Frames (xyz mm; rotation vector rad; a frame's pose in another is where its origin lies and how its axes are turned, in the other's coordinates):
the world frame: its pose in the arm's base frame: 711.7 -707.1 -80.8 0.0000 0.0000 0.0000
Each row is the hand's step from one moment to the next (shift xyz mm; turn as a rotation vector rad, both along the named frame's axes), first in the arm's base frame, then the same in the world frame.
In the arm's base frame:
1: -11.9 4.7 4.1 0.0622 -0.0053 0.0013
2: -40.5 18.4 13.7 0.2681 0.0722 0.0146
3: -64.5 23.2 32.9 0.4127 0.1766 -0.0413
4: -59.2 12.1 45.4 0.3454 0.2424 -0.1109
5: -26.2 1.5 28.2 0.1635 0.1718 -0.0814
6: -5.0 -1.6 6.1 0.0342 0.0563 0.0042
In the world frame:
1: -11.9 4.7 4.1 0.0622 -0.0053 0.0013
2: -40.5 18.4 13.7 0.2681 0.0722 0.0146
3: -64.5 23.2 32.9 0.4127 0.1766 -0.0413
4: -59.2 12.1 45.4 0.3454 0.2424 -0.1109
5: -26.2 1.5 28.2 0.1635 0.1718 -0.0814
6: -5.0 -1.6 6.1 0.0342 0.0563 0.0042

